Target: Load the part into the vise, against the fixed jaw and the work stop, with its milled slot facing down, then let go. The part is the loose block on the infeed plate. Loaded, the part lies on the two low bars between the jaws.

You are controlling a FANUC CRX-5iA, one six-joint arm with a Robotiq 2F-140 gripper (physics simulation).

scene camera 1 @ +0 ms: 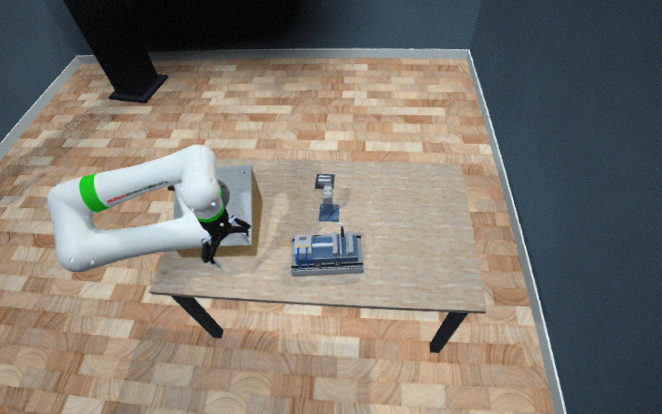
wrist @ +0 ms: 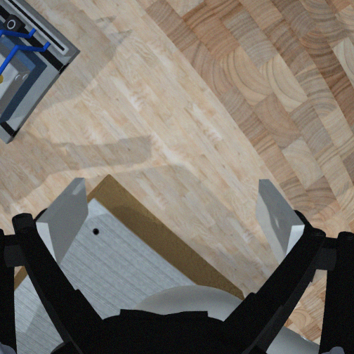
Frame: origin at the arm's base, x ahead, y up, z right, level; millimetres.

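Seen in the pictures: gripper, fingertip midpoint: (scene camera 1: 232, 253).
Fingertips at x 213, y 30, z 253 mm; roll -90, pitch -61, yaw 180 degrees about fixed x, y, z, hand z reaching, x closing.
Note:
Pixels of each thing's middle, then the offset from my fingertips to it. "spot": a spot on its surface instead.
- grey vise at the middle of its body: (scene camera 1: 326, 249) dx +297, dy -177, dz -191 mm
- small light block at the middle of its body: (scene camera 1: 324, 180) dx +183, dy -204, dz -581 mm
- grey post at a spot on its surface: (scene camera 1: 327, 194) spot: dx +249, dy -90, dz -411 mm
My gripper (scene camera 1: 230, 248) (wrist: 171, 197) is open and empty, above the table's left part near the pedestal's front right corner, well left of the vise. The blue and grey vise (scene camera 1: 321, 254) (wrist: 33, 75) stands on the table; in the wrist view its corner shows at the upper left. Its two upright jaws are at its right half, with a dark upright piece near them. The two low bars are too small to make out. Behind the vise, a small light block (scene camera 1: 324, 178) appears to lie on a dark plate; its slot's direction is unclear. The part does not show in the wrist view.
A grey post (scene camera 1: 327, 194) rises from a blue square plate (scene camera 1: 329, 215) between the vise and the dark plate. The pedestal (scene camera 1: 241, 192) (wrist: 130, 260) is at the table's left. Blue hooked lines (scene camera 1: 298, 257) (wrist: 17, 48) are on the vise's left part.

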